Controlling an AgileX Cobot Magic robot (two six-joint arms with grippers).
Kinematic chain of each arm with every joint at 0, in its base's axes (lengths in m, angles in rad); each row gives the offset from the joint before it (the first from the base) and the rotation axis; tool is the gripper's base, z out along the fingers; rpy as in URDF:
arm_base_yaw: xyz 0 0 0.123 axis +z
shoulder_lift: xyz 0 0 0 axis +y
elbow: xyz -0.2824 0 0.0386 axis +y
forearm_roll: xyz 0.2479 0 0.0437 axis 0.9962 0 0.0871
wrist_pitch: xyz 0 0 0 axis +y
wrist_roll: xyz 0.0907 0 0.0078 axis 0.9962 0 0.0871
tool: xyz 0 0 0 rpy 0 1.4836 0
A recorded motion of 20 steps. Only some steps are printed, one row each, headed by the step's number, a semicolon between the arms.
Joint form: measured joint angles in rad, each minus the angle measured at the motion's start. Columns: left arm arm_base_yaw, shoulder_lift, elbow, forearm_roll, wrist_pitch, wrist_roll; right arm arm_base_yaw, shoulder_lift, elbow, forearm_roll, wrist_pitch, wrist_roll.
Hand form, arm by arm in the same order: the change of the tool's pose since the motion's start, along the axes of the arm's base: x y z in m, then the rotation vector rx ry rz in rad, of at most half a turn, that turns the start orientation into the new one. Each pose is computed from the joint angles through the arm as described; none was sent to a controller.
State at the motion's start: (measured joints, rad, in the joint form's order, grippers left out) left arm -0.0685 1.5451 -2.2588 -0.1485 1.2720 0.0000; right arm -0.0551 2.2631 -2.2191 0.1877 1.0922 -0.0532
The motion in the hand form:
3: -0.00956 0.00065 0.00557 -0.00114 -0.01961 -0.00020; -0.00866 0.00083 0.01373 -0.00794 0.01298 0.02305
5: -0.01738 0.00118 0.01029 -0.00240 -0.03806 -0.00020; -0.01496 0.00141 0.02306 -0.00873 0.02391 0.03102
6: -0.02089 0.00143 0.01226 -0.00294 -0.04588 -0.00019; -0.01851 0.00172 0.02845 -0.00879 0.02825 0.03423
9: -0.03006 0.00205 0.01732 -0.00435 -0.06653 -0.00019; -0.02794 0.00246 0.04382 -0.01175 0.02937 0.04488
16: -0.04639 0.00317 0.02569 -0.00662 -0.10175 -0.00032; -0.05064 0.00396 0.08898 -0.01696 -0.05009 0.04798
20: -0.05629 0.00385 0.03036 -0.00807 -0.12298 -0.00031; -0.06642 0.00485 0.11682 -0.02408 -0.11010 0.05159
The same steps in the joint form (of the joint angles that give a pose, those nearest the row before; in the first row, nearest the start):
3: 0.0000 -0.0216 0.0000 0.0000 0.0019 0.0000; 0.0000 -0.0317 0.0000 0.0000 0.0477 -0.0166
5: 0.0000 -0.0386 -0.0014 0.0000 0.0019 0.0000; 0.0000 -0.0535 0.0000 0.0000 0.0814 -0.0185
6: 0.0000 -0.0465 -0.0014 0.0000 0.0019 0.0000; 0.0000 -0.0660 0.0000 0.0000 0.0986 -0.0185
9: 0.0000 -0.0665 -0.0020 0.0000 0.0019 0.0000; 0.0000 -0.1009 -0.0005 0.0000 0.1364 -0.0228
16: 0.0000 -0.1014 -0.0037 0.0000 0.0032 0.0000; 0.0000 -0.1998 -0.0004 0.0016 0.1559 -0.0225
20: 0.0000 -0.1227 -0.0038 0.0000 0.0033 0.0000; 0.0000 -0.2615 -0.0022 0.0016 0.1598 -0.0265

